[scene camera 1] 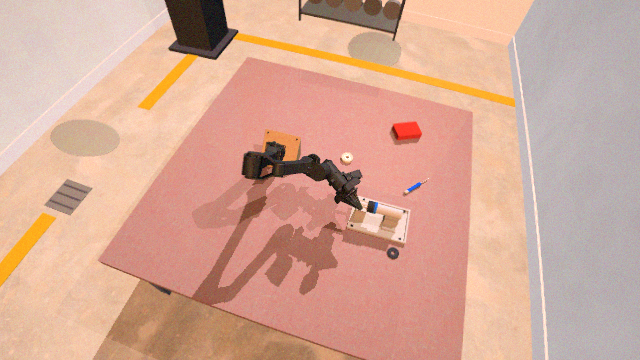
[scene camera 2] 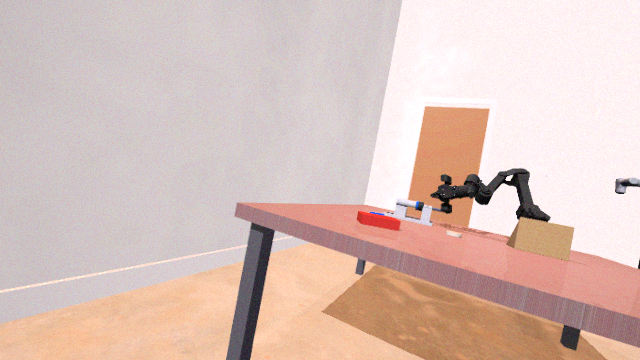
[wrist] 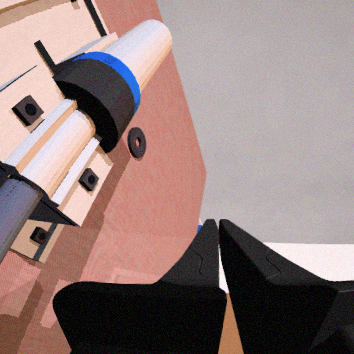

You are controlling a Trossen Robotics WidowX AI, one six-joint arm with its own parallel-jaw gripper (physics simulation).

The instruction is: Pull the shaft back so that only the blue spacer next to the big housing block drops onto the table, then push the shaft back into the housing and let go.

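The blue spacer is a thin ring between the white cylindrical housing and a wide black ring. A white cylindrical section lies on the other side of the black ring. The grey-blue shaft runs out from it, at the lower left of the wrist view. My gripper is shut with its tips together and empty. It is above and to the side of the shaft, apart from it.
The fixture's pale base plate lies on the table. A dark washer lies beside it. A white ring, a blue-handled tool and a red block lie on the table.
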